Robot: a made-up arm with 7 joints. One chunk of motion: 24 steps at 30 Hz.
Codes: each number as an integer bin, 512 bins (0 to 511) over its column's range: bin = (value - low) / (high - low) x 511, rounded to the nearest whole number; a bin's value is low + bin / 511 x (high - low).
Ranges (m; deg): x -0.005..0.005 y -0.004..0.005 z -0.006..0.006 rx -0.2..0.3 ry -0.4..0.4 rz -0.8..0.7
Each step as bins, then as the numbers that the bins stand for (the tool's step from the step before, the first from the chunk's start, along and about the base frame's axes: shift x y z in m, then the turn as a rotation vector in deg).
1 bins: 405 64 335 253 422 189
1 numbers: 0.00293 -0.00287 0.00187 0.048 0.261 -0.245
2 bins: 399 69 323 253 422 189
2 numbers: 0.00281 -0.00278 0.00159 0.048 0.261 -0.245
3 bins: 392 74 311 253 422 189
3 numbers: 0.00267 -0.00270 0.00130 0.048 0.261 -0.245
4 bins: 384 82 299 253 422 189
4 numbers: 0.00251 -0.00256 0.00102 0.048 0.261 -0.245
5 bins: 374 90 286 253 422 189
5 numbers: 0.00232 -0.00241 0.00072 0.048 0.261 -0.245
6 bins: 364 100 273 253 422 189
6 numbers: 0.00212 -0.00224 0.00041 0.048 0.261 -0.245
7 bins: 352 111 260 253 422 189
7 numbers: 0.00189 -0.00205 0.00011 0.048 0.261 -0.245
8 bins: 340 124 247 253 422 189
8 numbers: 0.00165 -0.00182 -0.00020 0.048 0.261 -0.245
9 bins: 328 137 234 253 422 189
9 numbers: 0.00142 -0.00159 -0.00050 0.048 0.261 -0.245
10 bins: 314 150 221 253 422 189
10 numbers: 0.00114 -0.00136 -0.00081 0.048 0.261 -0.245
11 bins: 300 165 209 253 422 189
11 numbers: 0.00087 -0.00109 -0.00109 0.048 0.261 -0.245
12 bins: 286 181 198 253 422 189
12 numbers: 0.00060 -0.00081 -0.00135 0.048 0.261 -0.245
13 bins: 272 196 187 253 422 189
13 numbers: 0.00032 -0.00055 -0.00161 0.048 0.261 -0.245
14 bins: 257 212 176 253 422 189
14 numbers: 0.00003 -0.00027 -0.00187 0.048 0.261 -0.245
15 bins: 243 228 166 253 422 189
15 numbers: -0.00024 0.00002 -0.00210 0.048 0.261 -0.245
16 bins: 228 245 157 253 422 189
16 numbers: -0.00054 0.00032 -0.00231 0.048 0.261 -0.245
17 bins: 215 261 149 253 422 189
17 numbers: -0.00079 0.00060 -0.00250 0.048 0.261 -0.245
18 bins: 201 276 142 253 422 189
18 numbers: -0.00107 0.00086 -0.00267 0.048 0.261 -0.245
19 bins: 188 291 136 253 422 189
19 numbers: -0.00132 0.00113 -0.00281 0.048 0.261 -0.245
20 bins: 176 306 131 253 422 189
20 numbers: -0.00156 0.00139 -0.00292 0.048 0.261 -0.245
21 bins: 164 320 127 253 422 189
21 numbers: -0.00179 0.00164 -0.00302 0.048 0.261 -0.245
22 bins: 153 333 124 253 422 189
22 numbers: -0.00201 0.00186 -0.00309 0.048 0.261 -0.245
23 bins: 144 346 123 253 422 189
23 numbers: -0.00218 0.00209 -0.00311 0.048 0.261 -0.245
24 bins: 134 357 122 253 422 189
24 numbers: -0.00238 0.00229 -0.00314 0.048 0.261 -0.245
